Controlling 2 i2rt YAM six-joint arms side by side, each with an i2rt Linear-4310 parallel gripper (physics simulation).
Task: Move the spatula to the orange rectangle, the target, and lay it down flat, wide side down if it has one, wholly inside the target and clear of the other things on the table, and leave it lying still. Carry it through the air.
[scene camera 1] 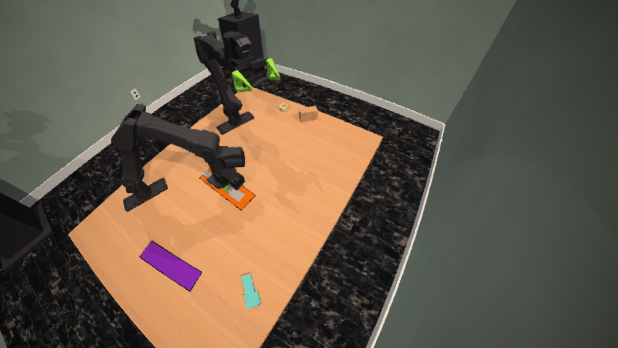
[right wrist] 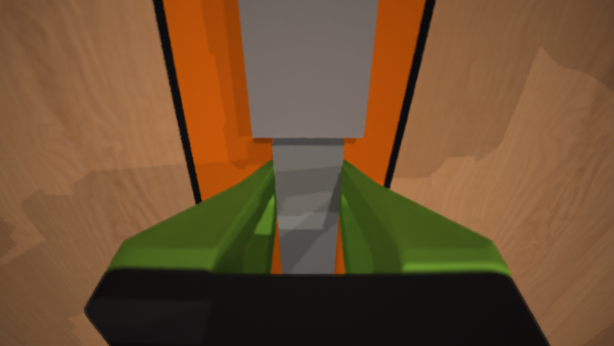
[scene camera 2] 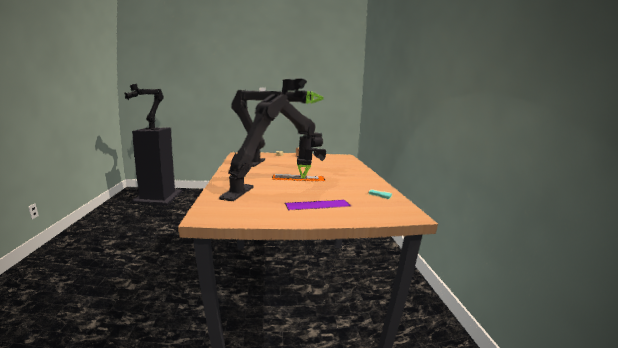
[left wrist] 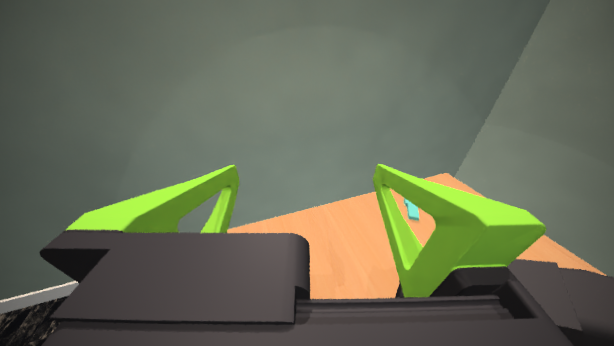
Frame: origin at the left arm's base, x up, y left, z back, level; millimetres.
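Where they show: left gripper, fingertip midpoint: [scene camera 1: 266, 83] [scene camera 2: 321, 98] [left wrist: 306, 172]; right gripper, fingertip midpoint: [scene camera 1: 228, 189] [right wrist: 308, 173] [scene camera 2: 302, 177]; left arm's base, link origin: [scene camera 1: 235, 123] [scene camera 2: 255, 162]; right arm's base, link origin: [scene camera 1: 145, 194] [scene camera 2: 237, 192].
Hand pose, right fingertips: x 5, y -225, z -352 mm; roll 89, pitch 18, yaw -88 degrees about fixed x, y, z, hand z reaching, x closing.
Note:
Things, the pixels of their centre, and the offset from my right fingertips. "*": a spot on its surface instead.
- grey spatula, body centre: [right wrist: 308, 232] [scene camera 1: 222, 185] [scene camera 2: 296, 176] dx +4, dy -9, dz +29 mm
- orange target rectangle, surface spot: [scene camera 1: 245, 202] * dx -4, dy +26, dz -97 mm
- purple rectangle, surface spot: [scene camera 2: 318, 205] [scene camera 1: 167, 266] * dx -4, dy -337, dz -141 mm
- teal paddle-shaped object, body centre: [scene camera 1: 250, 290] [left wrist: 412, 207] [scene camera 2: 380, 194] dx +2, dy -136, dz -385 mm
- small pale ring, body centre: [scene camera 1: 283, 107] [scene camera 2: 279, 153] dx +7, dy +488, dz +278 mm
- brown block, body centre: [scene camera 1: 308, 114] dx +25, dy +539, dz +132 mm
The grey spatula [scene camera 1: 236, 194] [scene camera 2: 290, 176] [right wrist: 310, 70] is level over the orange target rectangle [scene camera 1: 245, 202] [scene camera 2: 276, 178] [right wrist: 200, 100], lengthwise along it, at or very near the surface. Its blade has orange on both sides in the right wrist view; its handle end shows near the target's far end in scene camera 1. My right gripper [scene camera 1: 226, 189] [scene camera 2: 303, 176] [right wrist: 308, 173] is shut on the handle just behind the blade. Its wrist hides part of the handle. My left gripper [scene camera 1: 257, 74] [scene camera 2: 322, 97] [left wrist: 306, 172] is open and empty, high up, away from the spatula.
A purple rectangle [scene camera 1: 170, 266] [scene camera 2: 318, 205] and a teal paddle-shaped object [scene camera 1: 250, 292] [scene camera 2: 380, 194] [left wrist: 412, 210] are toward the bottom in scene camera 1. A small pale ring [scene camera 1: 284, 107] [scene camera 2: 279, 153] and a brown block [scene camera 1: 308, 115] are near the table's far edge.

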